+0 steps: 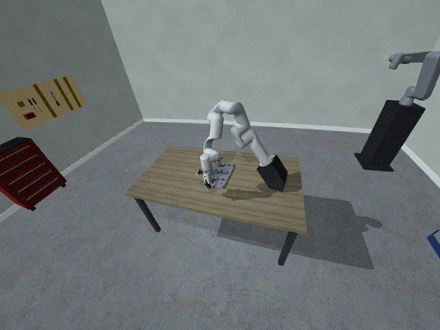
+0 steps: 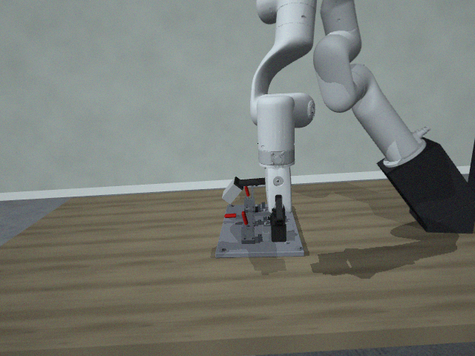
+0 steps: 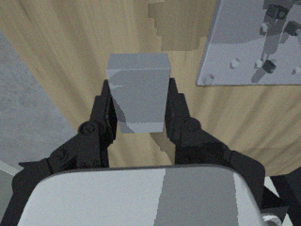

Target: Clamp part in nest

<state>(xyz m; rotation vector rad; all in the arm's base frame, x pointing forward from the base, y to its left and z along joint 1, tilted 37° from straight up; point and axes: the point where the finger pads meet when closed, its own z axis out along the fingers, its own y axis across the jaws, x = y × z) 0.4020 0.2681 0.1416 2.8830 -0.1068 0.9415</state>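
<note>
My gripper is now 1 cm short of the grey fixture plate, 27 cm to the left of it and 12 cm above it. Round my hand: flat grey block (1 cm below).
</note>
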